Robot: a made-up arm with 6 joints. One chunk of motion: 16 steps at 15 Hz.
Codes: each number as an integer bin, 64 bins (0 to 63) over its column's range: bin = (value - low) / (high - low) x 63, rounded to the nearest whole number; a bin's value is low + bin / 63 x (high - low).
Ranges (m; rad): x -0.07..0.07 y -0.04..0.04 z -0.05..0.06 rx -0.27..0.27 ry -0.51..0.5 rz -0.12..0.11
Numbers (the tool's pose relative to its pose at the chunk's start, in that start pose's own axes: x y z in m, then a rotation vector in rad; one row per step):
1: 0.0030 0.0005 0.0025 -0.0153 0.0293 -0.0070
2: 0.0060 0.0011 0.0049 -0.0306 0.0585 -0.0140
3: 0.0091 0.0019 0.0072 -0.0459 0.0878 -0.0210
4: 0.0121 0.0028 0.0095 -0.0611 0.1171 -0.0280
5: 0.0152 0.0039 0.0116 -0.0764 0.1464 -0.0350
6: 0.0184 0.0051 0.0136 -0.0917 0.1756 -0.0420
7: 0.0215 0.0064 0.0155 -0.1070 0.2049 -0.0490
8: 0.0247 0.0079 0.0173 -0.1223 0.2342 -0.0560
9: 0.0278 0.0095 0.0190 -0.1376 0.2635 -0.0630
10: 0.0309 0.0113 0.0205 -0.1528 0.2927 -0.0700
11: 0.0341 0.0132 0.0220 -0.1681 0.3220 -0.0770
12: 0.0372 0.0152 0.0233 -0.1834 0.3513 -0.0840
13: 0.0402 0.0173 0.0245 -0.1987 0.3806 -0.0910
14: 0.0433 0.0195 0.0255 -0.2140 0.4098 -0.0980
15: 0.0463 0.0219 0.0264 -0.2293 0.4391 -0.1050
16: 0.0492 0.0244 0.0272 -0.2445 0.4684 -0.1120
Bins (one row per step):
1: 33 32 30 30 34 31
2: 34 32 31 28 35 29
3: 36 33 33 26 37 27
4: 37 34 34 24 39 25
5: 38 35 35 23 41 23
6: 40 36 36 21 43 21
7: 41 37 38 19 45 19
8: 43 38 39 17 46 18
9: 44 39 40 15 48 16
10: 45 40 40 14 50 14
11: 47 42 41 12 52 12
12: 48 43 42 10 54 10
13: 50 45 43 8 56 8
14: 51 47 43 7 57 6
15: 52 49 44 5 59 4
16: 54 51 44 3 61 2

